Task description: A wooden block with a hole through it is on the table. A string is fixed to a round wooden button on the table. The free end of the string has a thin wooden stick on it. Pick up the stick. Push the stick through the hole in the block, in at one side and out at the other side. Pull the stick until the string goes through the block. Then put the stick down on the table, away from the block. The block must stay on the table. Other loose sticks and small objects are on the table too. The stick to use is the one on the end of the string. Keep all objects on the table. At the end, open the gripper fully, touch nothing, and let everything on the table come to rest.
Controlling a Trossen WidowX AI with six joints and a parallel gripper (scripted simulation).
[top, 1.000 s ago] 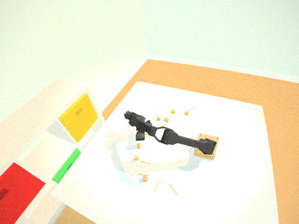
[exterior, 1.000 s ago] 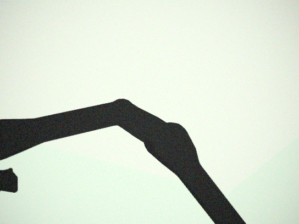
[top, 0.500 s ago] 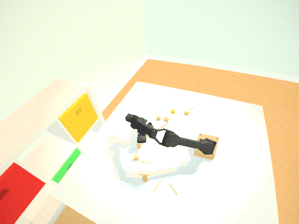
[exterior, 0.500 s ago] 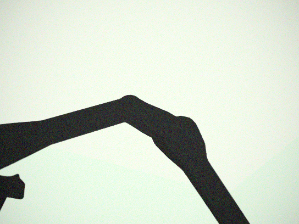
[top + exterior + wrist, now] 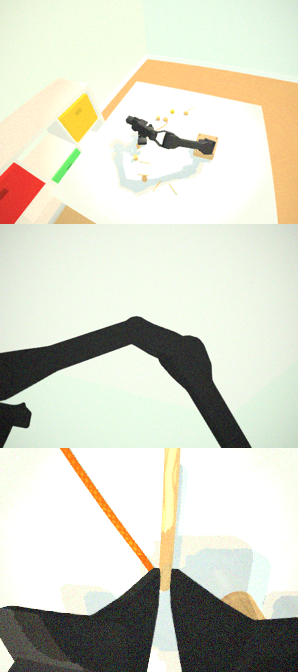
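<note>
My gripper tip is now 15 cm past the square wooden block and 8 cm to the left of it. Round my gripper tip: thin wooden stick: 1 cm to the right, 1 cm behind; round wooden button: 26 cm to the right, 9 cm behind, 1 cm below; yellow piece: 36 cm to the right, 11 cm behind.
</note>
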